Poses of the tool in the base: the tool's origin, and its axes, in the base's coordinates. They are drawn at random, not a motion.
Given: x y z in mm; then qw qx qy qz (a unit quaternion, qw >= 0).
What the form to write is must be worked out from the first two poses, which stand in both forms.
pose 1, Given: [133.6, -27.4, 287.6, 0.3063, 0.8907, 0.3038, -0.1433]
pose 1, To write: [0.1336, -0.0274, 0.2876, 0.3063, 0.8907, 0.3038, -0.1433]
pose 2, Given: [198.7, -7.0, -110.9, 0.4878, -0.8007, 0.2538, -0.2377]
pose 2, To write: [0.1987, -0.0070, -0.1109, 0.4878, -0.8007, 0.2538, -0.2377]
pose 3, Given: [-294.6, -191.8, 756.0, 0.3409, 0.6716, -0.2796, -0.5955]
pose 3, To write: [-0.2946, -0.1918, 0.7560, 0.3409, 0.6716, -0.2796, -0.5955]
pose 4, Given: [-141.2, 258.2, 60.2, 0.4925, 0.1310, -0.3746, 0.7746]
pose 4, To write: [-0.1412, 0.2582, 0.0602, 0.4925, 0.1310, -0.3746, 0.7746]
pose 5, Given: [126.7, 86.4, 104.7, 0.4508, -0.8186, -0.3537, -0.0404]
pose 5, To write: [0.1267, 0.0864, 0.1047, 0.4508, -0.8186, -0.3537, -0.0404]
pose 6, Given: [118.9, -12.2, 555.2, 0.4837, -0.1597, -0.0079, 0.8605]
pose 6, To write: [0.1189, -0.0122, 0.5552, 0.4837, -0.1597, -0.0079, 0.8605]
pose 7, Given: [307.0, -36.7, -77.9, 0.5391, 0.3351, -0.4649, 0.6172]
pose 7, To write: [0.3070, -0.0367, -0.0779, 0.5391, 0.3351, -0.4649, 0.6172]
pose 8, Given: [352.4, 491.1, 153.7, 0.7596, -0.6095, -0.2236, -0.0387]
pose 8, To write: [0.3524, 0.4911, 0.1537, 0.7596, -0.6095, -0.2236, -0.0387]
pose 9, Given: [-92.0, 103.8, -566.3, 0.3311, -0.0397, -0.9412, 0.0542]
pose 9, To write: [-0.0920, 0.1038, -0.5663, 0.3311, -0.0397, -0.9412, 0.0542]
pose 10, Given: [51.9, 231.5, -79.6, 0.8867, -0.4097, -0.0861, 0.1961]
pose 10, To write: [0.0519, 0.2315, -0.0796, 0.8867, -0.4097, -0.0861, 0.1961]
